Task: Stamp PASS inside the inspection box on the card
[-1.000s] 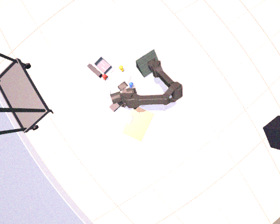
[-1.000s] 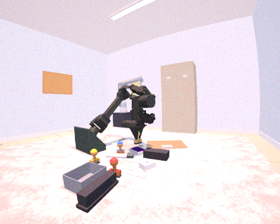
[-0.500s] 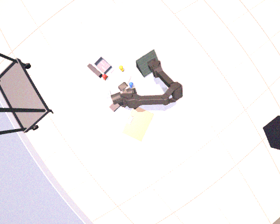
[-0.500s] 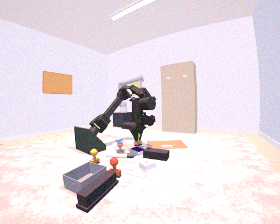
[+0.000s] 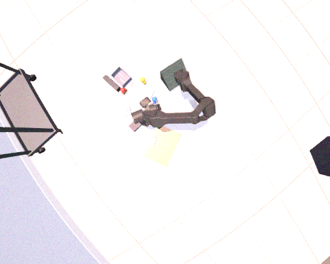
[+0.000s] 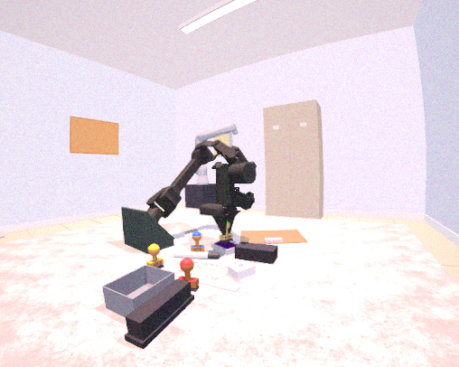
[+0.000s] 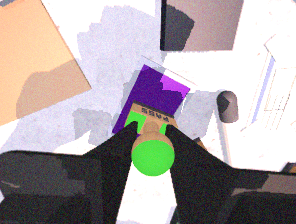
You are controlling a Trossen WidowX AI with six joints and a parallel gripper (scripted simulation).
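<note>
Now: the purple ink pad 5 cm below my gripper tip. Round my gripper tip: green-knobbed stamp right at my gripper tip; marker 1 cm behind, 10 cm to the right, 4 cm below; blue-knobbed stamp 5 cm behind, 8 cm to the right, 3 cm below.
</note>
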